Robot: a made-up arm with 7 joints. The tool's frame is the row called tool.
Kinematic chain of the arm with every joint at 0, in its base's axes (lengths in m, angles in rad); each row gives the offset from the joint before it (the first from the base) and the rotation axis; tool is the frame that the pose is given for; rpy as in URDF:
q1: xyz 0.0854 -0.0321 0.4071 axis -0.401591 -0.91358 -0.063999
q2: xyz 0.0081 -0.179 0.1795 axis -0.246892 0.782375 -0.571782
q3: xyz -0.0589 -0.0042 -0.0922 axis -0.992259 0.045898 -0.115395
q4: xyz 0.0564 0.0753 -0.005 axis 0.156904 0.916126 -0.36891
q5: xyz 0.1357 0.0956 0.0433 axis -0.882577 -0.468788 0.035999
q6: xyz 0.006 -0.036 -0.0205 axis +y
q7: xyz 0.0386 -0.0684 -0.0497 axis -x
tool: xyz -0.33 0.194 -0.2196 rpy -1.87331 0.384 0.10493
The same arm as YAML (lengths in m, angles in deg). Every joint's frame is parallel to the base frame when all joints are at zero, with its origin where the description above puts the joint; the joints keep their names.
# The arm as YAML. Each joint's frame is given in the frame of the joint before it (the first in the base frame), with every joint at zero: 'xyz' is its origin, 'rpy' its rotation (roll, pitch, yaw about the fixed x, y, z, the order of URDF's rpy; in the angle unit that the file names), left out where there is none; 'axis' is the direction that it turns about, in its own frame. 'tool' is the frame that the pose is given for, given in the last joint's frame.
units:
  length: m
  angle: deg
joints:
  - name: q1
    type: revolute
    origin:
      xyz: [0.0854, -0.0321, 0.4071]
    axis: [-0.401591, -0.91358, -0.063999]
  - name: q2
    type: revolute
    origin:
      xyz: [0.0081, -0.179, 0.1795]
    axis: [-0.246892, 0.782375, -0.571782]
  - name: q3
    type: revolute
    origin:
      xyz: [-0.0589, -0.0042, -0.0922]
    axis: [-0.992259, 0.045898, -0.115395]
  - name: q4
    type: revolute
    origin:
      xyz: [0.0564, 0.0753, -0.005]
    axis: [0.156904, 0.916126, -0.36891]
  - name: q5
    type: revolute
    origin:
      xyz: [0.1357, 0.0956, 0.0433]
    axis: [-0.882577, -0.468788, 0.035999]
  - name: q6
    type: revolute
    origin:
      xyz: [0.006, -0.036, -0.0205]
    axis: [0.0, 1.0, 0.0]
  - name: q7
    type: revolute
    origin:
      xyz: [0.0386, -0.0684, -0.0497]
    axis: [-1.0, 0.0, 0.0]
tool:
  origin:
    xyz: [-0.33, 0.194, -0.2196]
    rpy: [-107.33, 22.0, 6.01]

